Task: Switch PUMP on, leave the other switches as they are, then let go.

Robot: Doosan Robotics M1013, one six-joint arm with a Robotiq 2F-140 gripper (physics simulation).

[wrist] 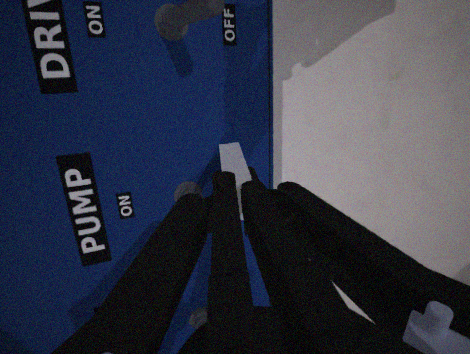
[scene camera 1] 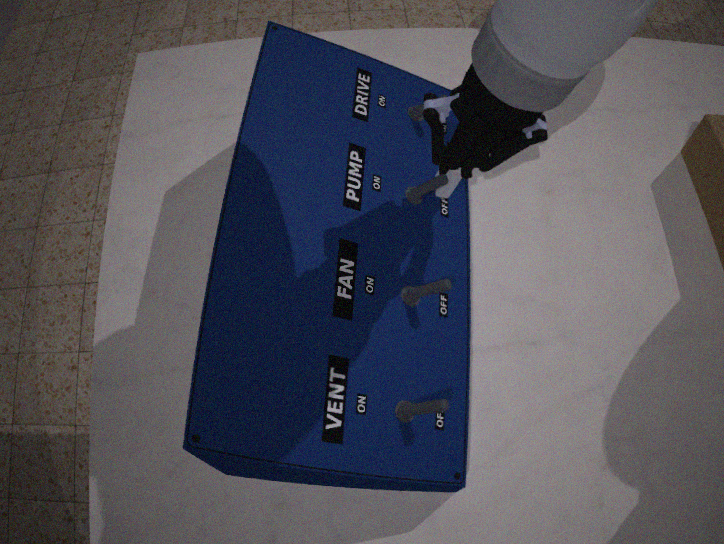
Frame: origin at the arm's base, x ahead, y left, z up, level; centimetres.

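Seen in the pictures: gripper, fingertip midpoint: (wrist: pixel 230 159) (scene camera 1: pixel 441 186).
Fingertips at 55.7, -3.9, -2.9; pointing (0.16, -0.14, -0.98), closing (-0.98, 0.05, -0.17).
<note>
Offsets run from my fingertips to a thing's middle, as dx, dy, dz. Level surfaces: height alone.
The blue panel {+11.1, +7.4, -1.5} (scene camera 1: pixel 292 87) (wrist: pixel 135 125) carries four grey toggle switches. The PUMP switch {+1.9, +2.2, +3.5} (scene camera 1: pixel 425 188) (wrist: pixel 187 190) leans toward OFF; in the wrist view its lever is mostly hidden behind the fingers. My gripper (scene camera 1: pixel 448 185) (wrist: pixel 230 159) is shut and empty, with its pale fingertips beside the lever's OFF-side end. Whether they touch it I cannot tell. The DRIVE switch {+0.6, -9.7, +3.3} (scene camera 1: pixel 415 112) (wrist: pixel 171 22) leans toward OFF in the wrist view and is partly covered by the gripper in the scene view. The FAN switch {+2.8, +14.2, +3.3} (scene camera 1: pixel 427 290) and VENT switch {+3.9, +26.1, +3.3} (scene camera 1: pixel 422 408) lean toward OFF.
The panel lies on a pale table {dz -7.9} (scene camera 1: pixel 538 263) (wrist: pixel 370 125). A brown box (scene camera 1: pixel 708 169) stands at the right edge of the scene view. The grey arm (scene camera 1: pixel 544 46) reaches in from the top right, and its shadow falls across the panel.
</note>
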